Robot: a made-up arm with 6 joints. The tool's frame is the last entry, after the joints.
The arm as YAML. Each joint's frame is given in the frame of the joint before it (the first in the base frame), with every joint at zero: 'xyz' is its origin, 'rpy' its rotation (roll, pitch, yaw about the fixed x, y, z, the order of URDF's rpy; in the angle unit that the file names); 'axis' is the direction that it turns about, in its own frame. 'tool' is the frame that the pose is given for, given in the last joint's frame.
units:
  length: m
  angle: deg
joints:
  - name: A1
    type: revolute
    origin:
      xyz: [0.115, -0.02, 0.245]
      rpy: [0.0, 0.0, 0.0]
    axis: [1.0, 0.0, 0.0]
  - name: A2
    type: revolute
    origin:
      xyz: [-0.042, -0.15, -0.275]
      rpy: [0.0, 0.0, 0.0]
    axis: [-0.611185, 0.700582, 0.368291]
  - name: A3
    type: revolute
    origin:
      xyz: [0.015, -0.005, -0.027]
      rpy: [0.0, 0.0, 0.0]
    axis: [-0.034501, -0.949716, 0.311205]
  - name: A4
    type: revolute
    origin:
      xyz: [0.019, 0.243, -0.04]
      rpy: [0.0, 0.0, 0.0]
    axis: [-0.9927, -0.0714, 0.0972]
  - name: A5
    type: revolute
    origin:
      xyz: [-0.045, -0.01, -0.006]
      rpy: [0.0, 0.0, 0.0]
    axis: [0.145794, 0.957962, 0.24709]
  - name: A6
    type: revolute
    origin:
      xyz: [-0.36, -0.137, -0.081]
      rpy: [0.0, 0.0, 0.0]
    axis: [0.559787, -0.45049, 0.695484]
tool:
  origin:
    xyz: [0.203, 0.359, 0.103]
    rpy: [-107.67, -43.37, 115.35]
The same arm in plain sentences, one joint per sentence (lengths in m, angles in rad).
The arm has six revolute joints in a row. What follows holds with every joint at zero, and every direction is one of the base frame's. The first joint is mounted 0.1150 m along +x and 0.0200 m along -y and 0.2450 m along +z from the base frame's origin and rotates about +x. The second joint is mounted 0.0420 m along -x and 0.1500 m along -y and 0.2750 m along -z from the first joint and rotates about the direction (-0.611185, 0.700582, 0.368291). The third joint is mounted 0.0150 m along +x and 0.0050 m along -y and 0.0270 m along -z from the second joint and rotates about the direction (-0.034501, -0.949716, 0.311205). The fourth joint is mounted 0.0190 m along +x and 0.2430 m along +y and 0.0400 m along -z from the third joint and rotates about the direction (-0.9927, -0.0714, 0.0972). The fifth joint is mounted 0.0450 m along -x and 0.0100 m along -y and 0.0060 m along -z from the fourth joint and rotates about the direction (0.145794, 0.957962, 0.24709). The sixth joint is mounted 0.3600 m along -x and 0.1370 m along -y and 0.0810 m along -z from the fifth joint and rotates about the direction (0.559787, -0.45049, 0.695484). The tool frame, which is the frame that the pose is given for, is mounted 0.2030 m along +x and 0.3590 m along +y and 0.1030 m along +z from the sixth joint; its axes are the base frame's turned by roll -1.8792, pitch -0.7569 and yaw 2.0132 rad (as in URDF: about the fixed x, then y, then z).
